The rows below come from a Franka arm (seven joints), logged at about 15 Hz.
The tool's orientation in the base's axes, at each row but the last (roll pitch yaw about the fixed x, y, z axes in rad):
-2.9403, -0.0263, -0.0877
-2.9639, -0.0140, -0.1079
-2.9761, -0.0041, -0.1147
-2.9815, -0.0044, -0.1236
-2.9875, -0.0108, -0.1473
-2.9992, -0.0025, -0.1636
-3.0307, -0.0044, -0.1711
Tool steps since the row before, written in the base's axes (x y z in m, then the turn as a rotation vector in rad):
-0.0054, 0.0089, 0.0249, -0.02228, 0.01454, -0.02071
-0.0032, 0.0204, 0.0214, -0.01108, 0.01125, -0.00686
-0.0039, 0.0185, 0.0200, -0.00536, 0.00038, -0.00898
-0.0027, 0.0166, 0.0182, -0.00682, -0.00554, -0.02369
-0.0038, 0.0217, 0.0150, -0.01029, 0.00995, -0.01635
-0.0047, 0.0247, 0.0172, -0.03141, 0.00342, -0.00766
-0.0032, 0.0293, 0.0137, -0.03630, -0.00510, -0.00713
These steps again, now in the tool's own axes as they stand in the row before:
-0.0055, -0.0132, -0.0229, -0.02400, -0.00826, 0.02219
-0.0051, -0.0234, -0.0176, -0.01232, -0.00865, 0.00835
-0.0059, -0.0210, -0.0168, -0.00541, 0.00171, 0.00880
-0.0046, -0.0188, -0.0154, -0.00619, 0.01003, 0.02235
-0.0068, -0.0230, -0.0117, -0.01181, -0.00574, 0.01731
-0.0086, -0.0258, -0.0137, -0.03157, 0.00280, 0.00726
-0.0081, -0.0297, -0.0105, -0.03493, 0.01191, 0.00569

